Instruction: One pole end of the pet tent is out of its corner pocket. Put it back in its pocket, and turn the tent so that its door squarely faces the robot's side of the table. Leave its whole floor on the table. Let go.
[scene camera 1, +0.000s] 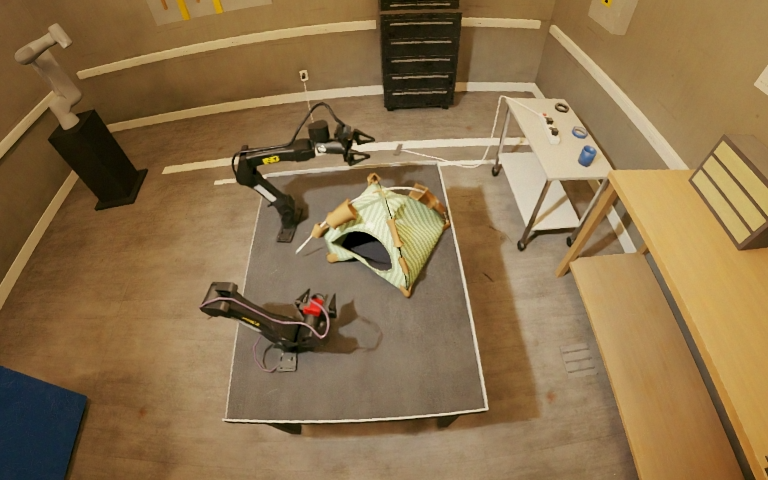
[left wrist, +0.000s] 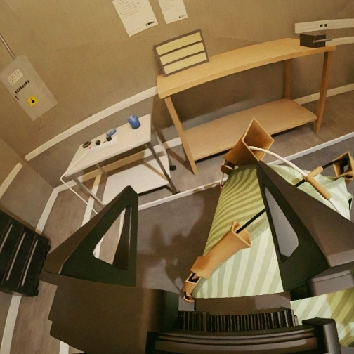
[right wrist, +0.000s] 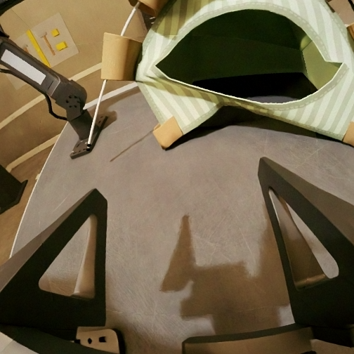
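The green striped pet tent (scene camera 1: 421, 237) (left wrist: 260, 252) (right wrist: 162, 85) stands on the table (scene camera 1: 362, 384), its door opening (scene camera 1: 367, 249) (right wrist: 250, 55) turned obliquely toward the lower left in the scene view. A white pole end (scene camera 1: 297, 250) (right wrist: 89, 144) sticks out past its tan sleeves, free and above the table. A tan corner pocket (scene camera 1: 333, 258) (right wrist: 168, 133) lies low beside it, apart from the pole end. My left gripper (scene camera 1: 371, 147) (left wrist: 189, 179) is open and empty, above the tent's upper side. My right gripper (scene camera 1: 319, 292) (right wrist: 173, 181) is open and empty, in front of the door, apart from the tent.
The left arm's base (scene camera 1: 286, 233) (right wrist: 87, 137) stands near the loose pole end. The right arm's base (scene camera 1: 287, 361) is lower on the table's left side. A white cart (scene camera 1: 535, 133) (left wrist: 142, 131) and a wooden bench (scene camera 1: 668, 215) (left wrist: 225, 65) stand beyond the table.
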